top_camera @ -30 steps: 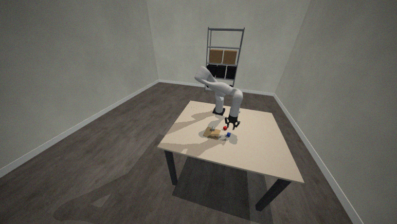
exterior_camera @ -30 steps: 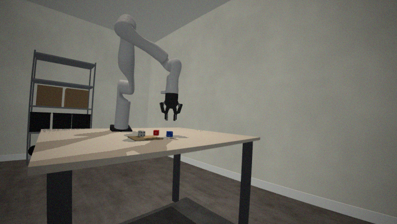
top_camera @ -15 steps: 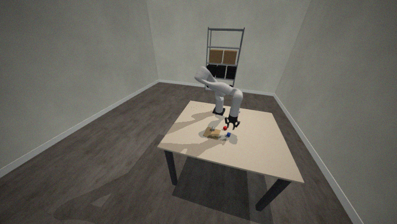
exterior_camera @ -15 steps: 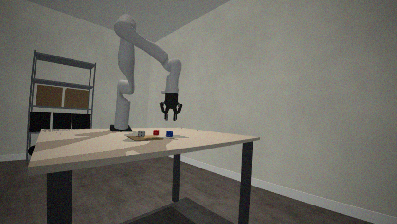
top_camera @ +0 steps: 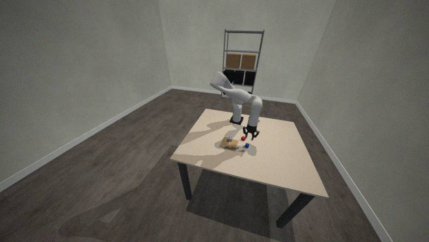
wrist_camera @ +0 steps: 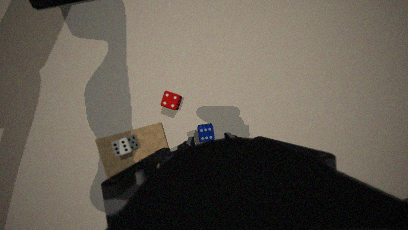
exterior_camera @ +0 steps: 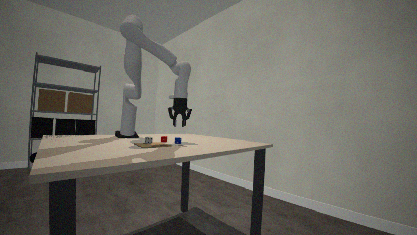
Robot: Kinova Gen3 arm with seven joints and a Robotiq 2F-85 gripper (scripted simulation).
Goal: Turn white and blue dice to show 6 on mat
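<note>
The blue die is 9 cm below my hand. The rest, counted from my hand: tan mat (2 cm ahead, 16 cm to the right, 11 cm below); white die (3 cm behind, 16 cm to the right, 9 cm below); red die (8 cm behind, 5 cm to the right, 9 cm below).
</note>
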